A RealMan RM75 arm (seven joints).
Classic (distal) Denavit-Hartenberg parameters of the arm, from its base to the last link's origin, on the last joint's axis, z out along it. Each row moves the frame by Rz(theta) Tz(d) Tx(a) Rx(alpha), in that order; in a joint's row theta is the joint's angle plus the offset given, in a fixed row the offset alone. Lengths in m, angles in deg.
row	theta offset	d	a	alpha
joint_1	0	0.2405	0	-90
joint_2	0	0	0	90
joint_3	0	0.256	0	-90
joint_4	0	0	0	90
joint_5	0	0.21	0	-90
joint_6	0	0	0	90
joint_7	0	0.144	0	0
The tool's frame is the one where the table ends.
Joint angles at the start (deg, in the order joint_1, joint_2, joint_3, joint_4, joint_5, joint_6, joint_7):
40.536 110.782 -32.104 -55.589 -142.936 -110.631 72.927
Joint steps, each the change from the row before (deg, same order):
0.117 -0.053 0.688 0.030 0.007 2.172 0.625
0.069 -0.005 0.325 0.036 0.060 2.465 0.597
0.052 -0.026 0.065 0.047 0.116 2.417 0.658
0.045 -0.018 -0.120 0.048 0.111 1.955 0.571
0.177 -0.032 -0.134 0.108 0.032 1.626 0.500
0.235 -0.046 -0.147 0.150 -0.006 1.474 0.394
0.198 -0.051 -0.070 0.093 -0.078 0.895 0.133
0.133 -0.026 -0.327 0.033 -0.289 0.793 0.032
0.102 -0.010 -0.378 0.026 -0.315 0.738 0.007
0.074 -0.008 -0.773 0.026 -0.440 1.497 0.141
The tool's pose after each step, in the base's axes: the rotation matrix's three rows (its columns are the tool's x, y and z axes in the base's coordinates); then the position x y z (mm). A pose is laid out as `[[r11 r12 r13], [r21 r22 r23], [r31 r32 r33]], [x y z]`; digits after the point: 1 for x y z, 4 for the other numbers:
[[0.9990 -0.0440 -0.0060], [-0.0424 -0.9855 0.1645], [-0.0132 -0.1641 -0.9864]], [245.9 354.6 104.0]
[[0.9984 -0.0559 0.0036], [-0.0554 -0.9765 0.2084], [-0.0081 -0.2083 -0.9780]], [247.7 360.7 105.7]
[[0.9977 -0.0666 0.0147], [-0.0681 -0.9663 0.2483], [-0.0023 -0.2488 -0.9686]], [249.2 366.6 107.2]
[[0.9969 -0.0741 0.0247], [-0.0780 -0.9573 0.2782], [0.0031 -0.2793 -0.9602]], [250.3 371.3 108.2]
[[0.9963 -0.0787 0.0333], [-0.0851 -0.9496 0.3016], [0.0079 -0.3034 -0.9528]], [250.5 375.8 109.0]
[[0.9959 -0.0809 0.0412], [-0.0899 -0.9425 0.3219], [0.0128 -0.3242 -0.9459]], [250.3 380.0 109.7]
[[0.9957 -0.0796 0.0469], [-0.0908 -0.9381 0.3342], [0.0174 -0.3370 -0.9413]], [250.0 382.8 110.4]
[[0.9955 -0.0752 0.0579], [-0.0905 -0.9356 0.3413], [0.0285 -0.3450 -0.9382]], [250.2 384.9 110.4]
[[0.9951 -0.0702 0.0694], [-0.0900 -0.9336 0.3468], [0.0405 -0.3514 -0.9354]], [250.5 386.7 110.3]
[[0.9939 -0.0631 0.0901], [-0.0915 -0.9288 0.3590], [0.0611 -0.3651 -0.9290]], [251.5 390.0 110.0]

